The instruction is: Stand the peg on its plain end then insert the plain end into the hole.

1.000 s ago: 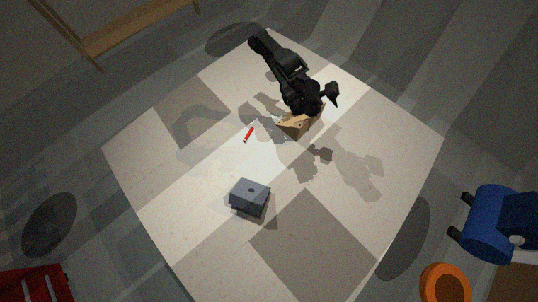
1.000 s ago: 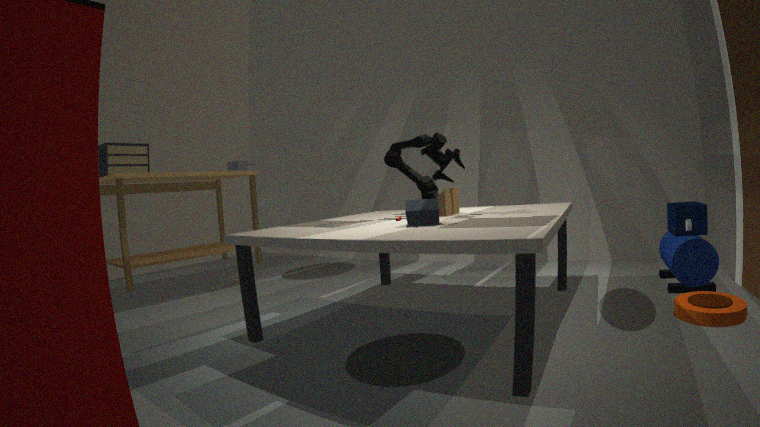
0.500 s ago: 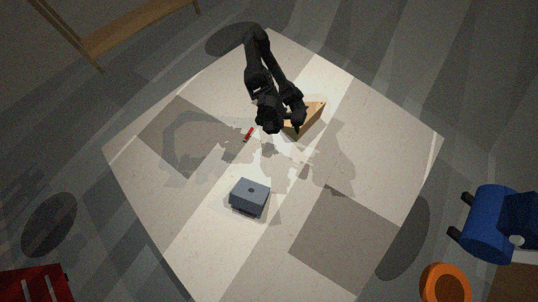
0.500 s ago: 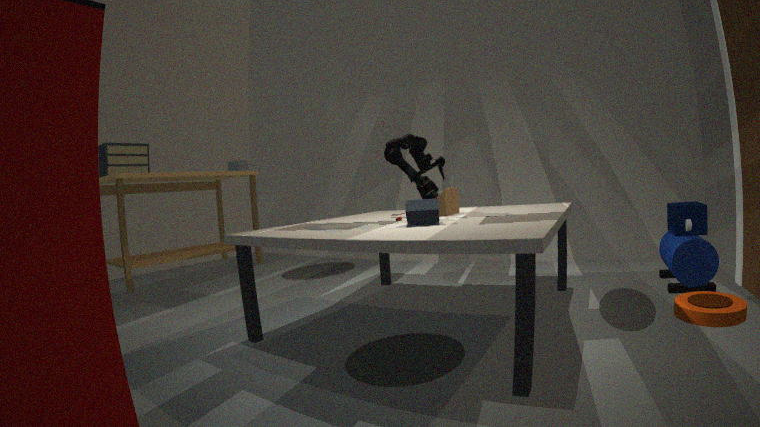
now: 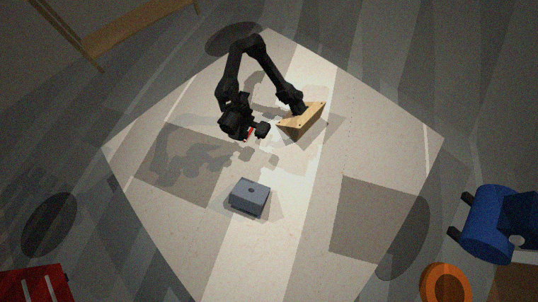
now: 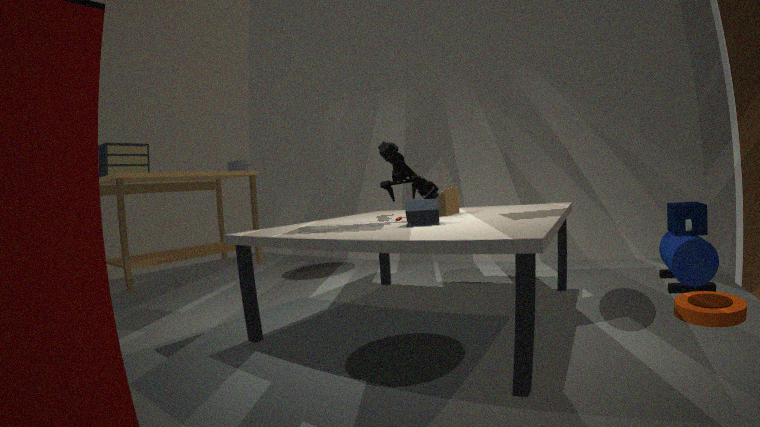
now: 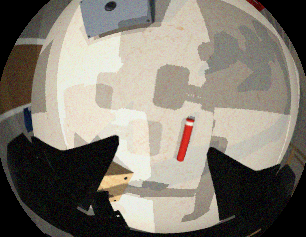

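My gripper tip is 40 mm to the left of the red peg and 90 mm above it. Also, from my gripper tip: sloped grey panel 190 mm ahead, 160 mm to the left, 50 mm below.
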